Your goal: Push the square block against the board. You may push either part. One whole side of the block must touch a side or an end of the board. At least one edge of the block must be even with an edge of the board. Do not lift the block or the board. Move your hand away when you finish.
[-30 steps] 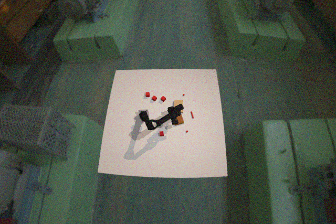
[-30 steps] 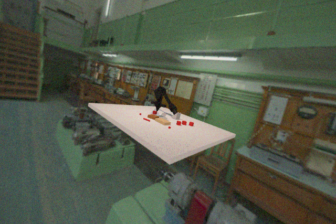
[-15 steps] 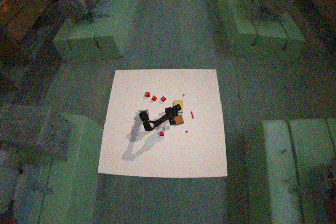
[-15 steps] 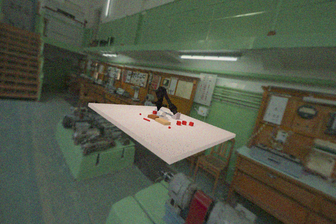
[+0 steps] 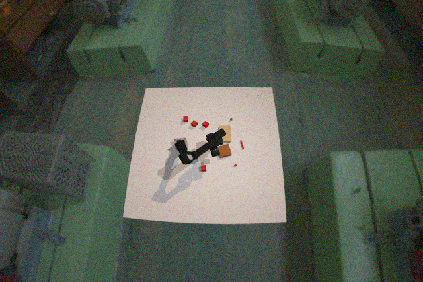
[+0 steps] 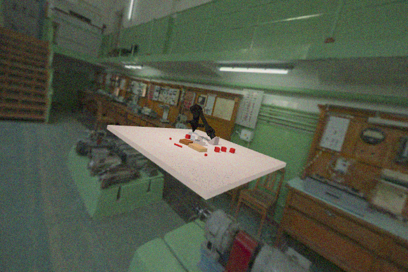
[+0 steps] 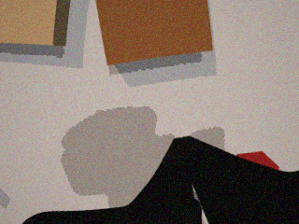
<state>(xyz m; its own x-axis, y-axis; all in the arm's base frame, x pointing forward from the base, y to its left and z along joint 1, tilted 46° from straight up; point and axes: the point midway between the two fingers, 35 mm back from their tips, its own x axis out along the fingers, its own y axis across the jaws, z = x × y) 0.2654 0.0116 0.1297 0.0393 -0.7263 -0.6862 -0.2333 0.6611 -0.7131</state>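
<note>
Now: gripper tip 9 cm short of the brown square block, 2 cm to the right of it and 9 cm above it. Also, from my gripper tip: tan board (10 cm ahead, 18 cm to the left, 9 cm below); thin red stick (24 cm ahead, 7 cm to the left, 10 cm below).
</note>
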